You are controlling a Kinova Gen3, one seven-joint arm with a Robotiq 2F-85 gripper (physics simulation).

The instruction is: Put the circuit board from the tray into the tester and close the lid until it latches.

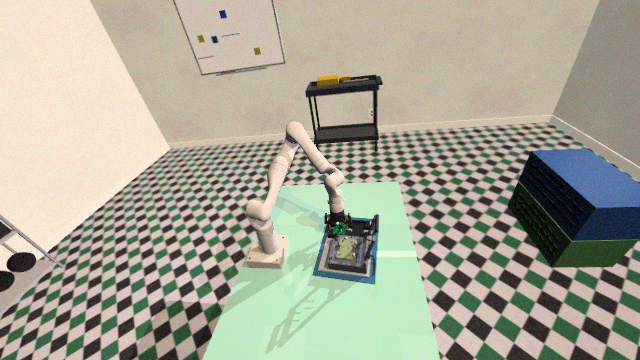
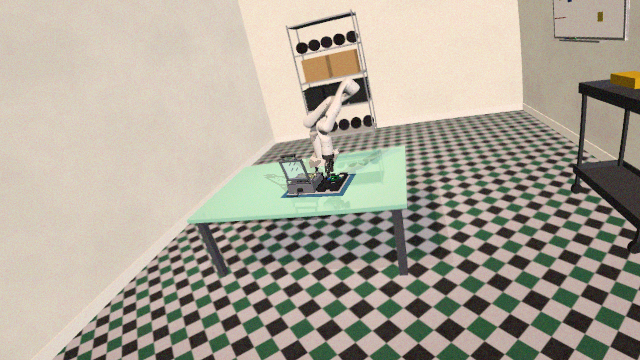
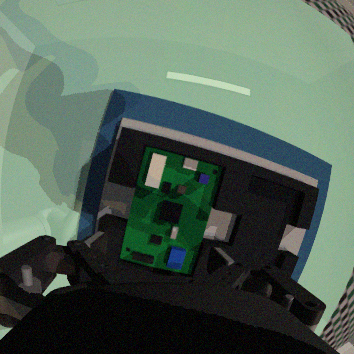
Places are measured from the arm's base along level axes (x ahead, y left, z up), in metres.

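Pixels of known places: gripper, fingertip midpoint: [image 1: 338,228] [image 2: 330,174] [image 3: 157,252]; arm's base, link origin: [image 1: 270,247].
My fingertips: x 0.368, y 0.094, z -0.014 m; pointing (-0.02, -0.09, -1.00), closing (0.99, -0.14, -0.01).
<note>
Ahead of a thing's pixels: the offset from my fingertips to its top centre. "pt": to the spot under its first point. Level surfaces: height alone.
The green circuit board {dx +0.010, dy +0.026, dz -0.016 m} [image 1: 338,228] [image 2: 334,177] [image 3: 172,211] lies flat in the black tray {pt dx +0.135, dy +0.031, dz -0.026 m} [image 1: 362,225] [image 2: 334,185] [image 3: 260,200], which sits on the blue mat {dz -0.042 m} [image 1: 320,264] [image 2: 348,182] [image 3: 211,119]. My gripper [image 1: 338,222] [image 2: 328,171] [image 3: 157,252] is open and empty. It hangs straight over the board, fingers down, a finger on either side of it and not touching it. The grey tester [image 1: 345,266] [image 2: 301,186] stands beside the tray on the same mat. Its clear lid [image 1: 373,228] [image 2: 294,169] stands raised, and its tan nest {dx +0.027, dy -0.154, dz +0.025 m} [image 1: 347,248] holds nothing.
The mat lies on a pale green table {dz -0.044 m} [image 1: 318,321] [image 2: 247,200] [image 3: 211,42]. The arm's base [image 1: 266,255] is bolted to the table's left side. A black cart [image 1: 343,86] and a whiteboard [image 1: 243,32] stand by the far wall. A shelf rack [image 2: 318,21] stands behind the table.
</note>
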